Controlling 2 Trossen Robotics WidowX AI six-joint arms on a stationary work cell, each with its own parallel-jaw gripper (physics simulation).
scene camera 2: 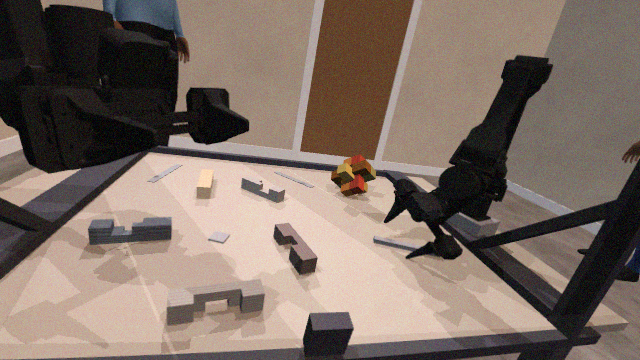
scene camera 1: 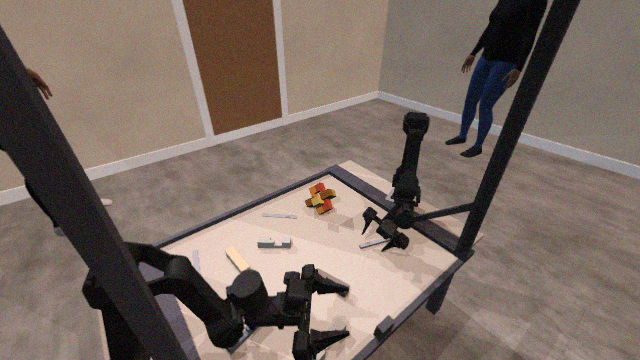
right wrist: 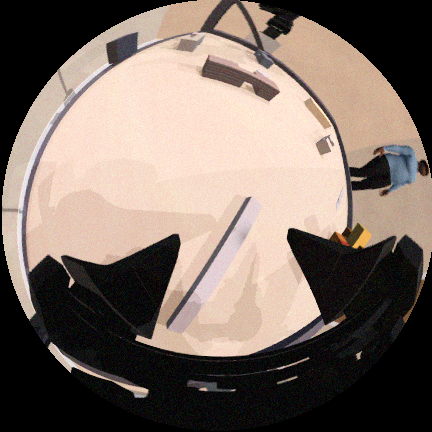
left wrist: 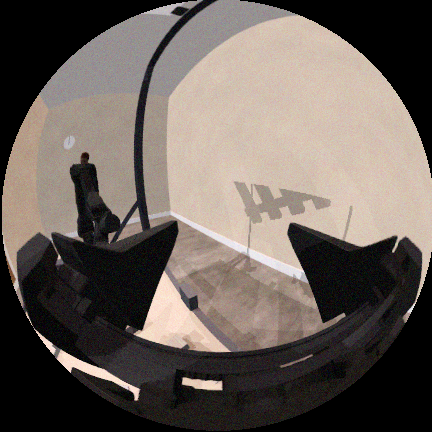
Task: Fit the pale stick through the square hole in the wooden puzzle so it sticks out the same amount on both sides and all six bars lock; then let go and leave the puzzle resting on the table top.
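Places are measured from the left arm's base along level axes (x ahead, y left, z up), in metres.
Pixels of known places: left gripper, fingertip midpoint: (scene camera 2: pixel 209 131) (scene camera 1: pixel 348 309) (left wrist: pixel 234 227); right gripper, fingertip midpoint: (scene camera 2: pixel 395 239) (scene camera 1: pixel 371 242) (right wrist: pixel 234 236); right arm's base, origin of the base link: (scene camera 2: pixel 473 214).
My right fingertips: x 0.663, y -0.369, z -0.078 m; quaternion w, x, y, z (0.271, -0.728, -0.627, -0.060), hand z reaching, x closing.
Behind a point stands the place of what it marks.
The wooden puzzle (scene camera 1: pixel 320 198) @[x 0.770, y -0.127, z -0.011 m] (scene camera 2: pixel 353 176) @[x 0.776, y -0.139, z -0.030 m] (right wrist: pixel 359 235) @[x 0.753, y -0.135, z -0.021 m], in red, orange, yellow and brown, rests on the table top (scene camera 1: pixel 320 260) @[x 0.536, y -0.212, z -0.098 m] (scene camera 2: pixel 360 295) @[x 0.478, y -0.425, z -0.098 m] near the far edge. The right wrist view shows part of it behind a finger. The pale stick (scene camera 1: pixel 237 259) @[x 0.419, y 0.050, z -0.068 m] (scene camera 2: pixel 205 184) @[x 0.405, y 0.015, z -0.068 m] (right wrist: pixel 317 113) @[x 0.430, y 0.036, z -0.082 m] lies apart from it, farther left in both scene views. My right gripper (scene camera 1: pixel 374 242) @[x 0.663, y -0.369, z -0.079 m] (scene camera 2: pixel 396 240) @[x 0.663, y -0.369, z -0.079 m] (right wrist: pixel 234 236) @[x 0.663, y -0.369, z -0.079 m] is open and empty, low over a thin grey bar (scene camera 1: pixel 372 244) @[x 0.668, y -0.372, z -0.091 m] (scene camera 2: pixel 395 243) @[x 0.667, y -0.371, z -0.089 m] (right wrist: pixel 215 265) @[x 0.684, y -0.388, z -0.088 m]. My left gripper (scene camera 1: pixel 347 311) @[x 0.230, y -0.383, z 0.166 m] (left wrist: pixel 234 227) @[x 0.230, y -0.383, z 0.166 m] is open and empty, raised above the near table.
A notched grey block (scene camera 1: pixel 274 243) @[x 0.540, y -0.027, z -0.083 m] (scene camera 2: pixel 263 190) @[x 0.540, y -0.035, z -0.083 m] lies between stick and puzzle. A thin strip (scene camera 1: pixel 279 216) @[x 0.697, y 0.033, z -0.097 m] (scene camera 2: pixel 294 179) @[x 0.701, y 0.030, z -0.097 m] lies left of the puzzle. Notched blocks (scene camera 2: pixel 130 230) @[x 0.221, y -0.103, z -0.082 m] (scene camera 2: pixel 296 248) @[x 0.435, y -0.301, z -0.068 m] (scene camera 2: pixel 216 301) @[x 0.275, y -0.328, z -0.082 m] lie nearer in scene camera 2. A dark block (scene camera 2: pixel 328 332) @[x 0.342, y -0.471, z -0.048 m] sits at the front rail.
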